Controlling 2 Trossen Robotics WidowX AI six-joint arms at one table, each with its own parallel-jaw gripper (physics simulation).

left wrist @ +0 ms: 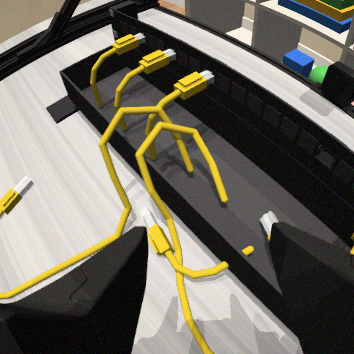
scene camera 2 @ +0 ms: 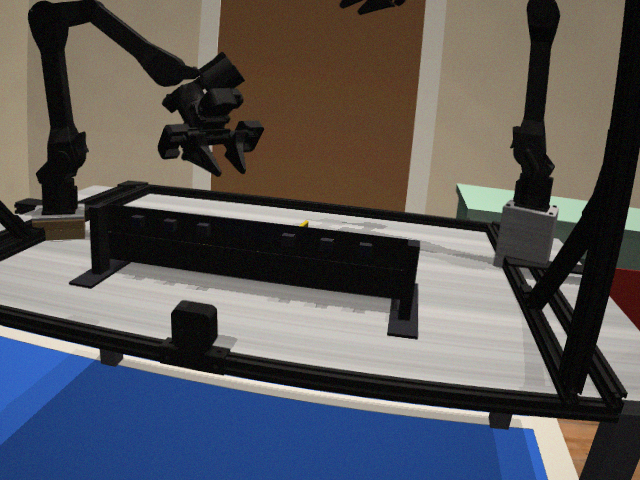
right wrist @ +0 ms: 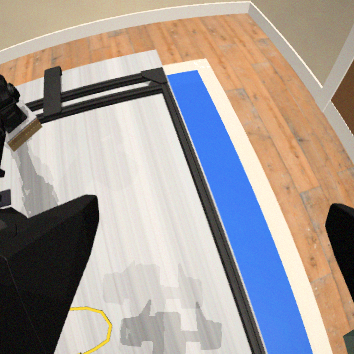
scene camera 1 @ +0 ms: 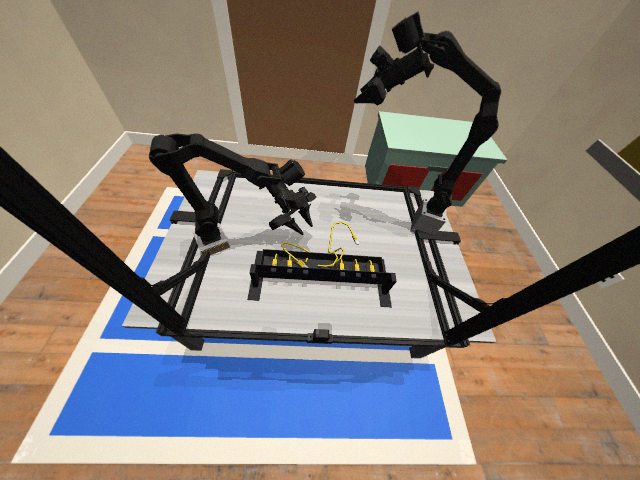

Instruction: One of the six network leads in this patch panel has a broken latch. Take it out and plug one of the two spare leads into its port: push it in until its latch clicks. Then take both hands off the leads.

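Pixels of known places: left gripper, fingertip midpoint: [left wrist: 209, 236] [scene camera 2: 232, 173] [scene camera 1: 307, 230]; right gripper, fingertip midpoint: [scene camera 2: 349, 10] [right wrist: 219, 212] [scene camera 1: 357, 96]; left arm's base, link origin: [scene camera 2: 59, 210] [right wrist: 12, 119] [scene camera 1: 210, 236]; right arm's base, link origin: [scene camera 2: 532, 206] [scene camera 1: 434, 209].
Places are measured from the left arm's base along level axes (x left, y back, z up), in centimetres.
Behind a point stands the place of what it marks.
Note:
The black patch panel [scene camera 1: 320, 274] @[y -27.2, x -34.9, z 2.8 cm] [scene camera 2: 248, 263] @[y -28.6, x -35.6, z 0.1 cm] stands mid-table. Three yellow leads [scene camera 1: 356, 266] @[y -39.0, x -39.2, z 5.1 cm] [left wrist: 156, 61] @[y -38.7, x -39.2, z 4.6 cm] sit in its ports at the picture's right in scene camera 1, and two [scene camera 1: 281, 262] @[y -18.8, x -21.7, z -2.2 cm] at the left. Between them, a lead [scene camera 1: 301, 263] @[y -24.4, x -26.8, z 0.3 cm] [left wrist: 269, 220] @[y -25.8, x -28.5, z -0.6 cm] lies tilted in the tray, its clear tip out of the port. Another loose plug [left wrist: 160, 240] @[y -34.0, x -25.3, z -2.8 cm] lies behind the tray; one spare lead [scene camera 1: 355, 239] @[y -51.2, x -25.5, z -3.5 cm] [left wrist: 10, 201] @[y -51.1, x -24.3, z -3.5 cm] [right wrist: 110, 327] @[y -52.2, x -14.8, z -3.8 cm] lies farther back. Latches are too small to judge. My left gripper [scene camera 1: 307, 229] @[y -29.4, x -21.3, z 10.5 cm] [scene camera 2: 231, 173] @[y -29.4, x -21.3, z 10.5 cm] [left wrist: 209, 236] @[y -29.4, x -21.3, z 10.5 cm] is open above and behind the tray. My right gripper [right wrist: 219, 212] @[y -57.6, x -1.2, z 42.1 cm] is wide open, high up.
Yellow cables [left wrist: 160, 125] @[y -35.8, x -32.2, z 3.5 cm] arch over the tray's back wall. Black rails [scene camera 1: 248, 338] @[y 1.9, x -40.0, z -5.0 cm] [scene camera 2: 413, 395] @[y -38.8, x -65.3, z -5.7 cm] edge the table, with a small black camera block [scene camera 1: 321, 335] @[y -17.2, x -51.9, z 1.0 cm] [scene camera 2: 194, 325] @[y -17.4, x -52.7, z -0.6 cm] at the front. A green cabinet [scene camera 1: 429, 136] stands beyond the table.

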